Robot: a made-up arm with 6 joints.
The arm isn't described. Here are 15 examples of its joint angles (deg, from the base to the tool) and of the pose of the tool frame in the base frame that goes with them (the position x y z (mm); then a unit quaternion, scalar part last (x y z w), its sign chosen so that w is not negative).
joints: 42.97 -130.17 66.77 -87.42 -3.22 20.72
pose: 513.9 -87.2 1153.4 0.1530 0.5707 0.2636 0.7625
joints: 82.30 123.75 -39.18 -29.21 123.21 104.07
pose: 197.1 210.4 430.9 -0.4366 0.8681 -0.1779 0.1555
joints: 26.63 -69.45 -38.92 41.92 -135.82 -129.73
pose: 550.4 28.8 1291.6 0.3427 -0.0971 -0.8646 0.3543
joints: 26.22 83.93 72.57 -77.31 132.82 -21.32
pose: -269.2 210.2 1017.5 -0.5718 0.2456 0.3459 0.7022
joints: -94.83 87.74 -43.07 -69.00 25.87 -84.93
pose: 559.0 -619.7 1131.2 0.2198 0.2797 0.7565 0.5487
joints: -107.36 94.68 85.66 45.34 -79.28 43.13
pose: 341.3 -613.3 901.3 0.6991 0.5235 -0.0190 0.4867
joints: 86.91 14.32 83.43 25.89 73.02 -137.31
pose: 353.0 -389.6 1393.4 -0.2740 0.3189 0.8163 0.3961
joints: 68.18 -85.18 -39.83 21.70 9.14 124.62
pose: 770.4 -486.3 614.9 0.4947 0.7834 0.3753 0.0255
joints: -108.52 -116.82 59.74 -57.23 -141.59 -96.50
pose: -332.9 -673.5 853.1 -0.5626 -0.2841 0.6414 0.4375
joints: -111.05 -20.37 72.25 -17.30 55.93 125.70
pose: 165.3 -488.3 1169.7 0.3870 0.5034 0.4899 0.5974
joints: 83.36 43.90 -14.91 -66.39 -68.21 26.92
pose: 672.4 -451.0 903.3 0.5134 0.6026 0.5440 0.2783
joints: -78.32 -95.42 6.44 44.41 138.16 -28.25
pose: 584.7 389.0 642.6 -0.0401 -0.8133 -0.5787 0.0458
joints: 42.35 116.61 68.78 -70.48 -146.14 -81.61
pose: 400.8 494.9 607.8 -0.3933 0.8851 0.2338 0.0850
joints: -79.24 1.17 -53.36 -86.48 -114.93 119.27
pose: 293.9 365.4 1172.8 -0.1721 0.7332 0.0710 0.6540
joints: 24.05 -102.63 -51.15 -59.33 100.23 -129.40
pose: 666.6 -199.7 54.2 -0.2519 -0.9004 -0.0650 0.3487
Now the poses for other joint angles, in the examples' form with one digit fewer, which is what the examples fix.
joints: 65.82 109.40 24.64 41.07 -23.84 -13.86
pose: 27 38 228 0.629 -0.756 0.118 0.141
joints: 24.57 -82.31 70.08 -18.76 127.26 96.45
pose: 752 -188 920 0.362 0.775 -0.233 0.462
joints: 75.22 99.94 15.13 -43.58 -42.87 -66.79
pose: 199 455 587 0.111 -0.739 -0.511 0.426
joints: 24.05 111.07 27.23 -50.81 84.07 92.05
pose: -13 117 380 0.546 -0.808 0.155 0.158
